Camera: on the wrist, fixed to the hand. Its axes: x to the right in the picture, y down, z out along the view.
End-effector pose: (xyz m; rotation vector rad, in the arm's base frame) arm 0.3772 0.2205 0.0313 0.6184 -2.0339 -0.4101
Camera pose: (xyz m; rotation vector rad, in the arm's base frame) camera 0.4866 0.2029 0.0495 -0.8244 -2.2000 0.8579
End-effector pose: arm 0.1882 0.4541 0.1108 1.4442 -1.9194 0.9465
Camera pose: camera 0.2289 0.5459 0.1612 0.0456 2.3076 -1.4232
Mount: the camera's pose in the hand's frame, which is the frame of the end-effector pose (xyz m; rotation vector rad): -0.0246 -0.0337 -0.1043 0.4079 -0.2237 1.5008
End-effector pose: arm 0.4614 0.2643 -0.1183 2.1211 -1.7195 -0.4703
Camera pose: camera 0.5350 0.3024 -0.0425 0.4186 -3.0230 0.1310
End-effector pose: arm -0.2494 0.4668 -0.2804 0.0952 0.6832 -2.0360
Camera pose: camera -0.2844 0.5514 -0.3455 0.4518 -0.0608 -0.6631
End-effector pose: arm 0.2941 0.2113 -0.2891 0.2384 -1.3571 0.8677
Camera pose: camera 0.3954 0.2428 -0.3260 -0.4877 -1.4373 2.4177
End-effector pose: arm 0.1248 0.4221 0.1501 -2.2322 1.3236 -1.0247
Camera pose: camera 0.0615 0.4668 0.2314 -0.5791 1.8350 -0.3394
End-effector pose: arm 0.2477 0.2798 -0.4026 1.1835 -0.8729 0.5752
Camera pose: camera 0.2893 0.3704 -0.4545 0.7504 -1.8602 1.9070
